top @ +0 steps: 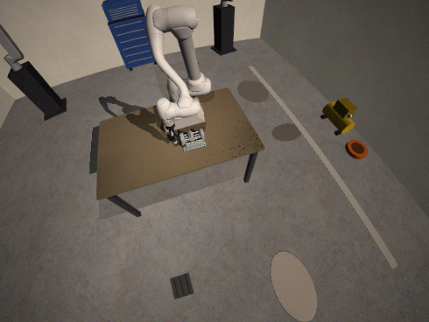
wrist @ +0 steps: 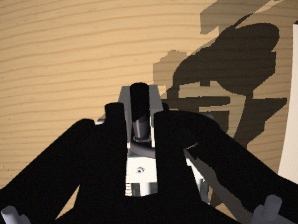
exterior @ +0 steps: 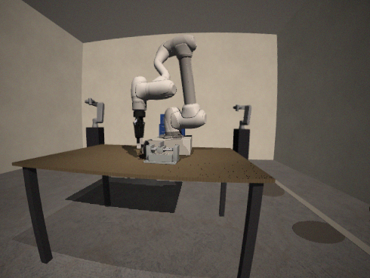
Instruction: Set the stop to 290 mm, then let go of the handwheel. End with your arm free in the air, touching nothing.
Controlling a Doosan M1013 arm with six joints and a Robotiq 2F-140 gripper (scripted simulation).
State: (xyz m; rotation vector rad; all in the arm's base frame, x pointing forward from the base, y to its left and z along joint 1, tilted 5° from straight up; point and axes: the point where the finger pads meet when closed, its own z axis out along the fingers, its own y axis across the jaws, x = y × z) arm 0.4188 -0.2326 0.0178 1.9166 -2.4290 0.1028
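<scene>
The grey stop fixture lies 20 mm ahead of my hand, 140 mm to the left of it and 20 mm below it. Round my hand: black handwheel handle: 20 mm below.
</scene>
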